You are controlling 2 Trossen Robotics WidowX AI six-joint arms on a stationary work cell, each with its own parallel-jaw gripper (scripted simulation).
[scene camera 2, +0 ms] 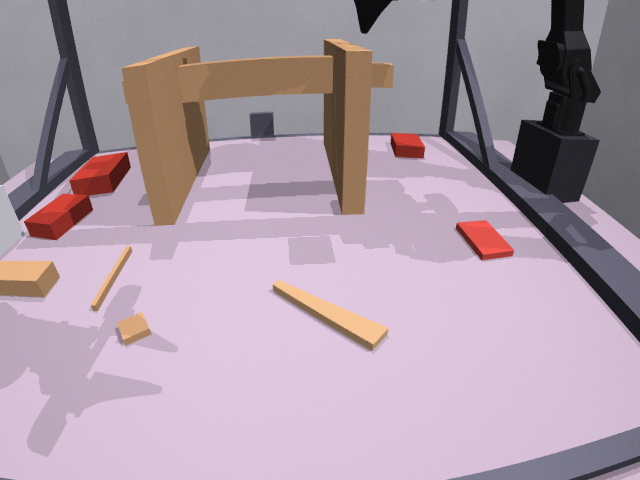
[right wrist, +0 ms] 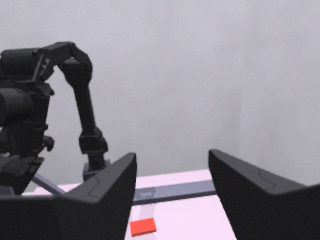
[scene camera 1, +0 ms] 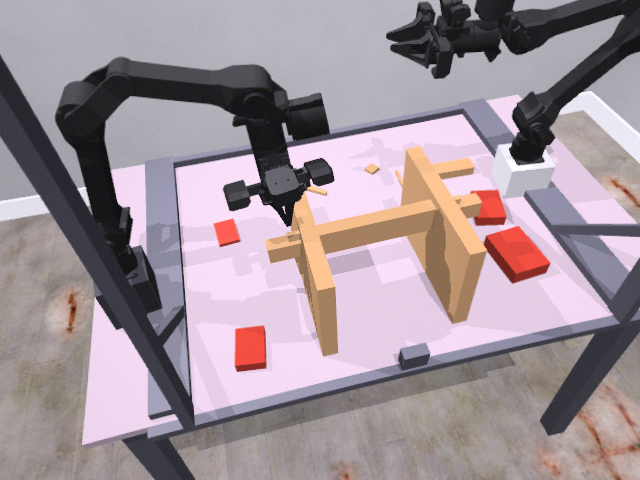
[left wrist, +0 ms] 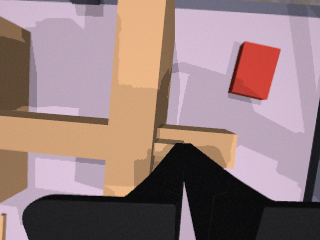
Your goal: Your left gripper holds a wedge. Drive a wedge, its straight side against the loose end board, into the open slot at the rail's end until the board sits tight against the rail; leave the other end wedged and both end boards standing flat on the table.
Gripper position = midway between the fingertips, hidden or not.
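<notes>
Wooden rail [scene camera 2: 265, 76], also at [scene camera 1: 383, 225]. End board [scene camera 2: 171, 137]. Another end board [scene camera 2: 347, 110]. Right gripper [scene camera 1: 388, 41], also at [right wrist: 172, 158]. Left gripper [scene camera 1: 288, 225], also at [left wrist: 182, 150] and [right wrist: 18, 194].
</notes>
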